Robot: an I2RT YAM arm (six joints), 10 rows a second.
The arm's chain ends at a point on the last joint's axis. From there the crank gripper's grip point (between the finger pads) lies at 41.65 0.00 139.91 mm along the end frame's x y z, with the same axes.
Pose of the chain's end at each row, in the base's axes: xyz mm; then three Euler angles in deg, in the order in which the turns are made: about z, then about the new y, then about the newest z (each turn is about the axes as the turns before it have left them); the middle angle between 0 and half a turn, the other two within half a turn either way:
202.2 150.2 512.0 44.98 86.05 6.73
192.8 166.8 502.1 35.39 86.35 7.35
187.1 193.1 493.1 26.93 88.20 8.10
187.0 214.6 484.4 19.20 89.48 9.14
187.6 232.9 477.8 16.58 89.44 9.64
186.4 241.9 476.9 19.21 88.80 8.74
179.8 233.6 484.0 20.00 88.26 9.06
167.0 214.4 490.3 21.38 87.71 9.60
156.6 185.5 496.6 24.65 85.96 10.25
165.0 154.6 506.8 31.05 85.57 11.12
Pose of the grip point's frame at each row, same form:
299.5 254.3 480.4 44.98 86.05 6.73
305.7 253.5 469.8 35.39 86.35 7.35
310.3 262.3 456.3 26.93 88.20 8.10
317.3 267.0 444.6 19.20 89.48 9.14
320.1 279.6 438.1 16.58 89.44 9.64
317.2 294.2 438.7 19.21 88.80 8.74
310.1 288.0 447.1 20.00 88.26 9.06
296.2 272.4 454.9 21.38 87.71 9.60
283.0 251.6 465.6 24.65 85.96 10.25
283.1 235.1 476.9 31.05 85.57 11.12

